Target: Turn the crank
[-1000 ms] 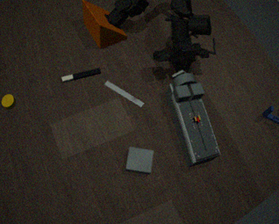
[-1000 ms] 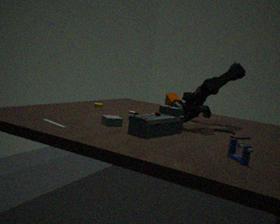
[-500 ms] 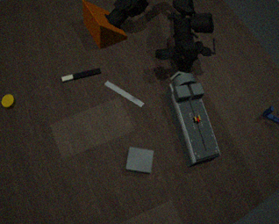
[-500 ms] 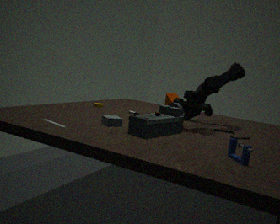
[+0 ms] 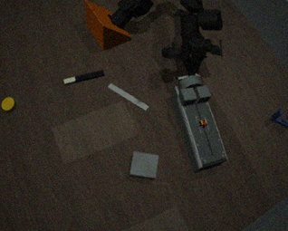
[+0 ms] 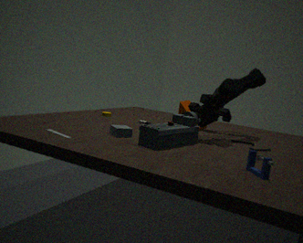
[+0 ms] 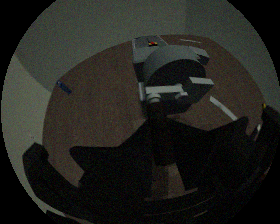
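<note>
The red pointer is 16 cm ahead of my gripper tip, 6 cm to the right of it and 1 cm above it. Round my gripper tip: grey block: 26 cm to the right, 20 cm ahead, 5 cm below; then yellow disc: 61 cm to the right, 15 cm behind, 6 cm below; then black-and-white marker: 34 cm to the right, 16 cm behind, 6 cm below.
</note>
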